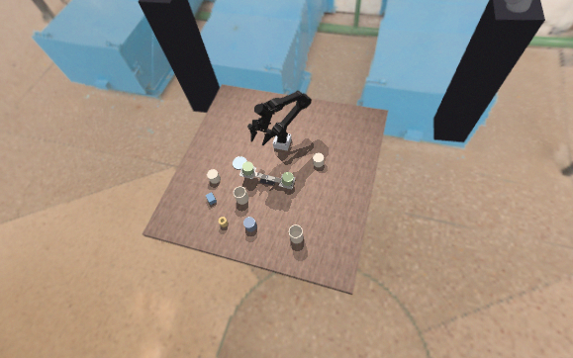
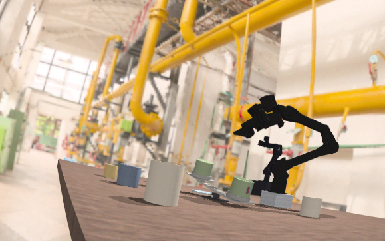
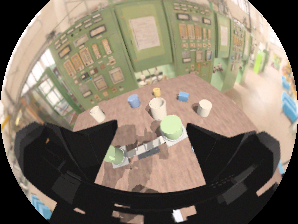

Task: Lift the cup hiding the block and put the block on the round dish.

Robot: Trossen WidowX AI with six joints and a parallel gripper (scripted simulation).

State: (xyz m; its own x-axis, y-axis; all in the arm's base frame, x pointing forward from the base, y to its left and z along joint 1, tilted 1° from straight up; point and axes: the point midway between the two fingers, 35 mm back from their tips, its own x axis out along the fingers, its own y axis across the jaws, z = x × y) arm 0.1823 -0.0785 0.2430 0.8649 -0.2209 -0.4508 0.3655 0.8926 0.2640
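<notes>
My gripper tip is 9 cm short of the pale grey block, 18 cm to the right of it and 24 cm above it. From my gripper tip the other things lie so: balance 9 cm ahead, 5 cm to the left, 24 cm below; blue cylinder 40 cm ahead, 1 cm to the left, 24 cm below; round light blue dish 2 cm behind, 17 cm to the right, 28 cm below.
</notes>
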